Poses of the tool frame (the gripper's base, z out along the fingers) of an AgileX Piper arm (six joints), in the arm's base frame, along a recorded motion.
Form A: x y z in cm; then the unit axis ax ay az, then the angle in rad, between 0 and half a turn.
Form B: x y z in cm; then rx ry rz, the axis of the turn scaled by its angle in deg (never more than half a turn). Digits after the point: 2 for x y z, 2 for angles.
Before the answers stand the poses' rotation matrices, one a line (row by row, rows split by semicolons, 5 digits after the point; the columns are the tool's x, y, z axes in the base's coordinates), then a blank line. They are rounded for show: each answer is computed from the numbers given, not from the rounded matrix.
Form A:
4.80 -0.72 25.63 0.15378 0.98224 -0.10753 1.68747
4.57 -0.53 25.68 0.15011 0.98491 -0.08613 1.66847
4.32 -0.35 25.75 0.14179 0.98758 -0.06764 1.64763
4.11 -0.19 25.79 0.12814 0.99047 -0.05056 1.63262
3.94 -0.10 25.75 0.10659 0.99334 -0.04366 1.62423
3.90 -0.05 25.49 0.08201 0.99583 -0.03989 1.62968
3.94 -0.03 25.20 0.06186 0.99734 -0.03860 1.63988
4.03 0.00 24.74 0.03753 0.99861 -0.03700 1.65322
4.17 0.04 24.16 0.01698 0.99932 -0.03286 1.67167
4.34 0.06 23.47 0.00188 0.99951 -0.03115 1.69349
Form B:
-0.09001 0.27543 0.95710; 0.06183 0.96069 -0.27065; -0.99402 0.03482 -0.10350
-0.07279 0.24798 0.96603; 0.07654 0.96713 -0.24250; -0.99441 0.05629 -0.08938
-0.05511 0.21822 0.97434; 0.08334 0.97343 -0.21330; -0.99500 0.06944 -0.07183
-0.04435 0.18522 0.98170; 0.08430 0.97985 -0.18107; -0.99545 0.07472 -0.05907
-0.04144 0.15513 0.98702; 0.06794 0.98602 -0.15212; -0.99683 0.06075 -0.05140
-0.05173 0.12630 0.99064; 0.04665 0.99119 -0.12393; -0.99757 0.03981 -0.05716
-0.06494 0.10446 0.99241; 0.02745 0.99432 -0.10287; -0.99751 0.02056 -0.06744
-0.08081 0.07744 0.99372; 0.00369 0.99699 -0.07739; -0.99672 -0.00259 -0.08085
-0.10039 0.05137 0.99362; -0.01402 0.99849 -0.05304; -0.99485 -0.01925 -0.09951
-0.12238 0.03302 0.99193; -0.02881 0.99891 -0.03681; -0.99206 -0.03308 -0.12130

4.80 -0.72 25.63 14.87 94.97 -10.40
4.57 -0.53 25.68 14.35 94.15 -8.23
4.32 -0.35 25.75 13.39 93.23 -6.39
4.11 -0.19 25.79 11.99 92.65 -4.73
3.94 -0.10 25.75 9.92 92.44 -4.06
3.90 -0.05 25.49 7.66 92.98 -3.72
3.94 -0.03 25.20 5.81 93.71 -3.63
4.03 0.00 24.74 3.55 94.59 -3.50
4.17 0.04 24.16 1.63 95.71 -3.15
4.34 0.06 23.47 0.18 96.98 -3.02

